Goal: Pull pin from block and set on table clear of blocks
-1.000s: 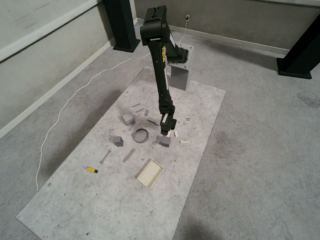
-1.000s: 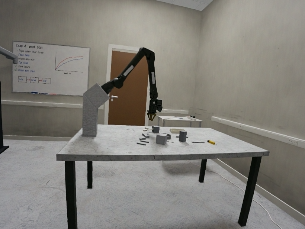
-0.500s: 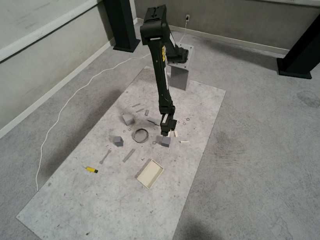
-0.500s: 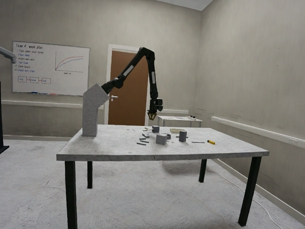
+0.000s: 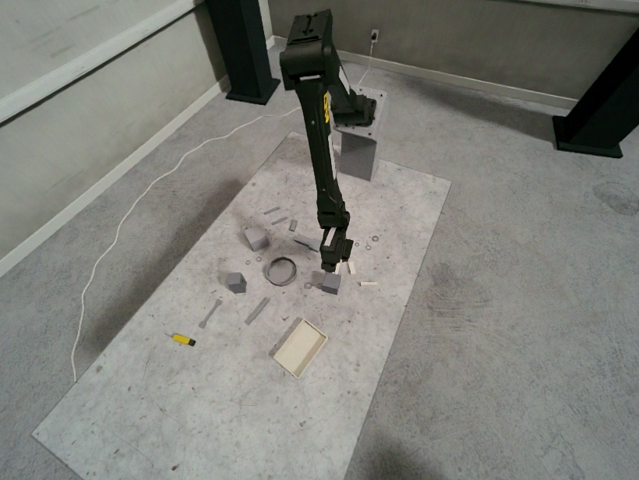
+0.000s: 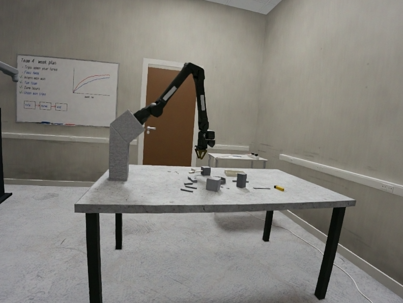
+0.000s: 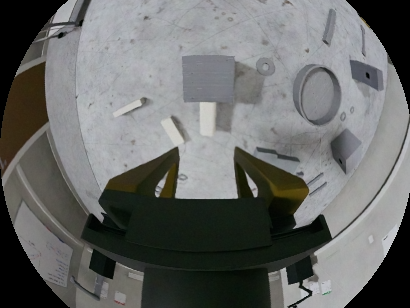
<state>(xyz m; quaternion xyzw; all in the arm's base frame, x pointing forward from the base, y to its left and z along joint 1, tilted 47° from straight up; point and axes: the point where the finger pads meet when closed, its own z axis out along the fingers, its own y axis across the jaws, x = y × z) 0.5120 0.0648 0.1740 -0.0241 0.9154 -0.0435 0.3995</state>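
The grey block lies 50 mm ahead of my hand and 100 mm below it. The rest, counted from my hand: round grey dish (50 mm ahead, 200 mm to the right, 120 mm below); then cream tray (300 mm ahead, 40 mm to the right, 120 mm below).
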